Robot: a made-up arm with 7 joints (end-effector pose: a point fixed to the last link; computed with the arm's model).
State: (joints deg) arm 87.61 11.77 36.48 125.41 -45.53 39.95 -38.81
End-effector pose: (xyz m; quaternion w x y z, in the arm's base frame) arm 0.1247 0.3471 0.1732 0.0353 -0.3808 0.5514 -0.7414
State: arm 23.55 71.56 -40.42 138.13 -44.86 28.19 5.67
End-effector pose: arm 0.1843 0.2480 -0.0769 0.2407 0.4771 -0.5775 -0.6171
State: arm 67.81 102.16 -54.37 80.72 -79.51 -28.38 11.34
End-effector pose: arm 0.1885 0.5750 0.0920 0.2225 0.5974 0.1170 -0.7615
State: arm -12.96 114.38 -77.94 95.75 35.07 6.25 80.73
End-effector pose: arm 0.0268 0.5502 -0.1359 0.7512 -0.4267 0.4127 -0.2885
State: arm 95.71 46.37 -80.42 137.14 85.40 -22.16 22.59
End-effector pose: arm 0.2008 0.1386 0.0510 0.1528 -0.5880 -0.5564 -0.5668
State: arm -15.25 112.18 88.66 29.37 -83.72 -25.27 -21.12
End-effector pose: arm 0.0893 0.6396 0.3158 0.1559 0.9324 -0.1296 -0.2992
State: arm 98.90 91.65 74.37 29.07 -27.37 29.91 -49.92
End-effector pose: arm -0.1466 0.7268 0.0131 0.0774 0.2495 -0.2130 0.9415
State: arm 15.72 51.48 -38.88 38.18 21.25 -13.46 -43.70
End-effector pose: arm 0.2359 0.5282 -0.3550 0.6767 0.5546 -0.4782 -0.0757
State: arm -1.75 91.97 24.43 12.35 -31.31 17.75 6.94
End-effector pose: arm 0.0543 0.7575 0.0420 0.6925 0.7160 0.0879 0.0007
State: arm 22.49 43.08 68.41 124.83 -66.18 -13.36 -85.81
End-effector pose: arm 0.0635 0.4418 0.0615 0.6194 -0.7034 0.2826 -0.2043
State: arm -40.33 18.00 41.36 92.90 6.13 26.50 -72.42
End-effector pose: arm 0.0121 0.4487 -0.3008 0.5221 0.7950 -0.1523 0.2687
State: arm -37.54 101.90 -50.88 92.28 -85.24 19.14 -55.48
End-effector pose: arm 0.0472 0.5193 -0.2200 0.1132 -0.1446 0.4070 0.8948
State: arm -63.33 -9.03 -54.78 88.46 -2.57 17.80 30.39
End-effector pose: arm -0.1741 -0.0804 -0.2629 0.7349 -0.6569 -0.0646 -0.1554
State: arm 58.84 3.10 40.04 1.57 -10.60 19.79 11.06
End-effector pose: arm 0.4957 0.2240 -0.2931 0.8872 -0.2225 -0.3605 0.1826
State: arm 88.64 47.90 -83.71 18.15 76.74 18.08 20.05
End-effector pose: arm 0.4403 0.5496 -0.0012 0.8108 0.0666 -0.5775 0.0684
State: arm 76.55 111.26 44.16 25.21 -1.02 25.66 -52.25
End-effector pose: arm -0.2482 0.6723 0.1448 0.0066 -0.5223 0.2203 -0.8238
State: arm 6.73 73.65 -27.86 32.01 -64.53 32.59 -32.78
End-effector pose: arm 0.1518 0.6830 -0.1990 0.2131 0.7720 0.1513 -0.5794
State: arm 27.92 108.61 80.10 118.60 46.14 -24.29 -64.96
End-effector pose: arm -0.0942 0.2786 0.2655 0.5539 -0.0582 0.8281 -0.0632
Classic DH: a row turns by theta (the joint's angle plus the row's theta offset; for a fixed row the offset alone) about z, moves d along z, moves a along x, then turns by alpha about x. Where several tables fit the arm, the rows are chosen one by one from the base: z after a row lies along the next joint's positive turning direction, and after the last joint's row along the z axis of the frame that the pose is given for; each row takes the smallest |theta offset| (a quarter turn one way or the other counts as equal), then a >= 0, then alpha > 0; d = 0 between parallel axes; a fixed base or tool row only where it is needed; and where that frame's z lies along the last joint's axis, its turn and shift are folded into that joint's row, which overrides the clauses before.
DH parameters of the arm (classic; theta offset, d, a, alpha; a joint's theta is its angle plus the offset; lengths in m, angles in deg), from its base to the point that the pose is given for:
base (fixed): 0 0 0 90
joint 1: 90 -0.188 0 90
joint 2: 90 0 0 90
joint 3: 90 -0.305 0 90
joint 4: 0 0 0 -90
joint 5: 0 -0.272 0 -90
joint 6: -90 0 0 90
joint 7: 90 0 0 90
tool (fixed): -90 0 0 0

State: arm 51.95 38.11 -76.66 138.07 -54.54 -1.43 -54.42
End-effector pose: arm 0.1754 0.1122 -0.0840 0.2145 -0.0580 0.9577 0.1832
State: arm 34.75 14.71 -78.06 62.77 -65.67 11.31 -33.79
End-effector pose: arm 0.3121 0.0682 -0.3621 0.0808 0.3597 -0.6718 -0.6425
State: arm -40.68 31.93 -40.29 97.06 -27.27 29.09 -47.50
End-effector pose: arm -0.0543 0.1835 -0.3790 0.7313 0.3359 -0.3988 -0.4395
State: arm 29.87 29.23 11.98 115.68 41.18 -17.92 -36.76
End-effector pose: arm 0.2769 0.3238 -0.0006 0.1464 -0.0445 -0.9331 0.3255
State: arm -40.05 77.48 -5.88 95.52 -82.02 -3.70 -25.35
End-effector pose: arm 0.1498 0.4542 -0.2403 0.0600 0.3620 -0.3251 -0.8716
